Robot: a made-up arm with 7 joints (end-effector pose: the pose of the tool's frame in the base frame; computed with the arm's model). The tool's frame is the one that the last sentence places.
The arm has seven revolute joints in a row. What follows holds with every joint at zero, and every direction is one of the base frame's.
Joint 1 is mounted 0.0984 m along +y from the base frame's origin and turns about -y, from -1.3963 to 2.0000 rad.
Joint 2 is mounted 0.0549 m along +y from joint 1 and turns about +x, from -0.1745 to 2.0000 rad.
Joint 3 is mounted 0.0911 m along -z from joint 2 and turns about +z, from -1.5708 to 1.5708 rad.
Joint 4 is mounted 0.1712 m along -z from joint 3 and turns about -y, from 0.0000 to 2.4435 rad.
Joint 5 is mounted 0.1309 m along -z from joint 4 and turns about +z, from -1.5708 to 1.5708 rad.
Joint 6 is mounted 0.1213 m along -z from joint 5 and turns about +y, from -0.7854 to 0.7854 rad.
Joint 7 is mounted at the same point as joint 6 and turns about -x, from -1.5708 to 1.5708 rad.
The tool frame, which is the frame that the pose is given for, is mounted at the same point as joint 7; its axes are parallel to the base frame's.
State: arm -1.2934 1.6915 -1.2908 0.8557 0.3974 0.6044 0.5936
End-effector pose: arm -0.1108 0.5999 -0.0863 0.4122 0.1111 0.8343 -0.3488
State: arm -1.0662 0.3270 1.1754 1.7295 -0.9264 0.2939 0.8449
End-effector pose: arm -0.0734 0.4424 -0.1501 0.8858 0.3775 0.1388 -0.2317
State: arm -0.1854 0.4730 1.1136 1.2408 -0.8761 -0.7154 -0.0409
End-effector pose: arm 0.0650 0.5006 -0.2246 0.5487 0.6170 -0.5001 -0.2610
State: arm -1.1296 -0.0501 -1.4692 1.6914 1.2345 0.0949 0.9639
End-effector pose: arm -0.1874 -0.1071 -0.1166 0.2302 -0.8940 0.0652 0.3788
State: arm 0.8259 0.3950 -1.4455 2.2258 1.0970 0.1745 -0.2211
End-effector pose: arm 0.1468 0.0120 -0.1014 0.5490 -0.5443 -0.4717 -0.4241
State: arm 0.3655 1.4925 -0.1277 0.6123 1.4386 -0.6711 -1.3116
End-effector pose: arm 0.1540 0.6191 0.0000 0.0237 0.5176 -0.5176 0.6809
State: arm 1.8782 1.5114 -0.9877 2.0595 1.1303 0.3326 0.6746
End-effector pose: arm 0.1479 0.2859 0.1756 0.4298 0.0055 -0.7119 -0.5553
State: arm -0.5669 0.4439 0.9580 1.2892 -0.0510 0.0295 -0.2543
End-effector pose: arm 0.0021 0.4750 -0.2562 0.7144 0.5809 -0.3612 0.1475
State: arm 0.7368 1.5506 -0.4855 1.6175 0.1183 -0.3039 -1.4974
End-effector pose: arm 0.2474 0.4014 0.0589 0.0413 -0.5584 0.8231 -0.0945
